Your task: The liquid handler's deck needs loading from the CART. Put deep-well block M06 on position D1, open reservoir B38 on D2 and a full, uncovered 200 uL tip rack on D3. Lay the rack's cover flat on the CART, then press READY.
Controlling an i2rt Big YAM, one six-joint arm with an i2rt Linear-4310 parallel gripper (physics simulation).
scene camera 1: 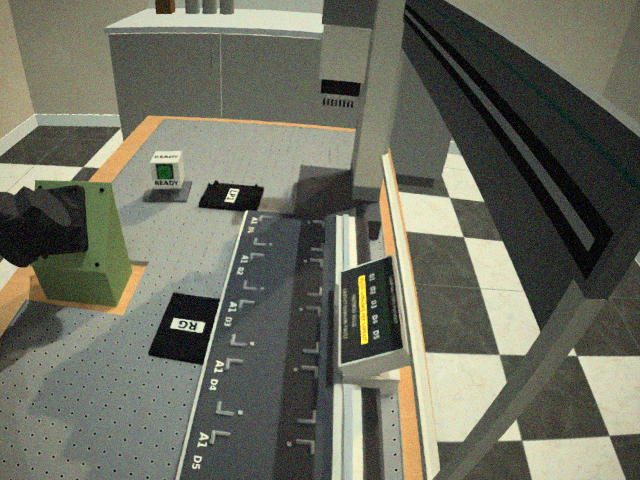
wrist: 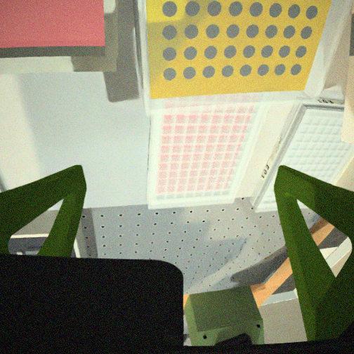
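My gripper (wrist: pixel 179 175) is open and empty in the wrist view. A yellow-topped rack with rows of grey holes (wrist: pixel 235 45) is beyond the fingertips. A clear-walled plate with pink wells (wrist: pixel 202 150) shows between the fingers, and a pale plate (wrist: pixel 320 135) lies to its right, its label not surely readable. They are over a pale surface (wrist: pixel 75 135), which may be the CART. M06 and B38 cannot be picked out. In scene camera 1 the deck (scene camera 1: pixel 263 330) shows bare corner brackets at D1, D2 and D3. The READY button (scene camera 1: pixel 164 171) is green on a white box.
A pink-topped item (wrist: pixel 50 22) is at the wrist view's top left. The black RG pad (scene camera 1: pixel 170 341) and LP1 pad (scene camera 1: pixel 214 198) lie beside the deck. A tilted screen (scene camera 1: pixel 382 310) and a tall grey column (scene camera 1: pixel 377 103) stand along its far side. A green arm base (scene camera 1: pixel 82 279) (wrist: pixel 222 312) shows.
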